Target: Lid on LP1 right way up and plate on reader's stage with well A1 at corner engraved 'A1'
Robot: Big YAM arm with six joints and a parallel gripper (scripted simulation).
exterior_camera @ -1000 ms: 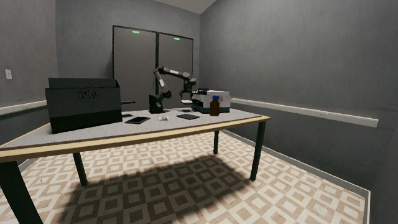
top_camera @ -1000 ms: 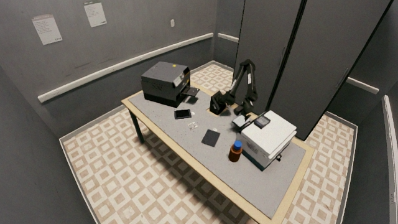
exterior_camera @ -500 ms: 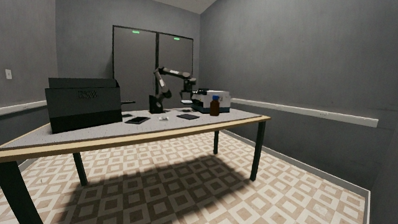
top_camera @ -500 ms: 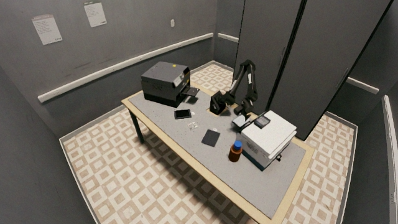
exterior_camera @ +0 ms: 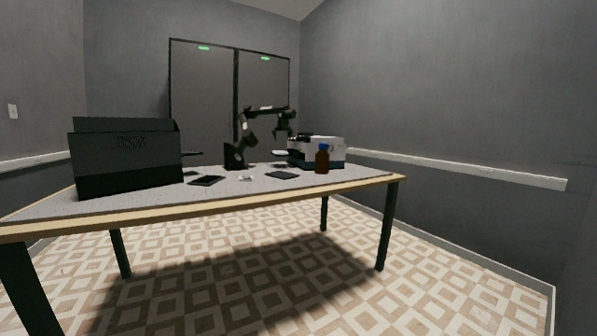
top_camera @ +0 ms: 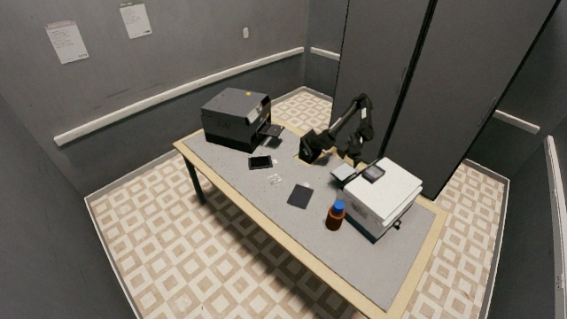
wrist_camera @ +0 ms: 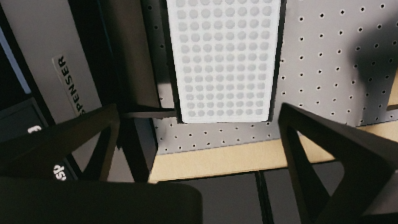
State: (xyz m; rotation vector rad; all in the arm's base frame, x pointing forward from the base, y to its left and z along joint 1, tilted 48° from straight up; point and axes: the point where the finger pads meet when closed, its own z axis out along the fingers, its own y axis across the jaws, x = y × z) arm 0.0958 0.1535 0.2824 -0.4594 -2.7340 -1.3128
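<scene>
Right now my hand is 9 cm above the white multi-well plate and 2 cm to the left of it. From my hand the other things lie so: LP1 label (47 cm to the right, 18 cm below, 11 cm ahead); dark flat pad (26 cm ahead, 18 cm below, 15 cm to the right); brown capped bottle (30 cm ahead, 10 cm to the left, 7 cm below).
</scene>
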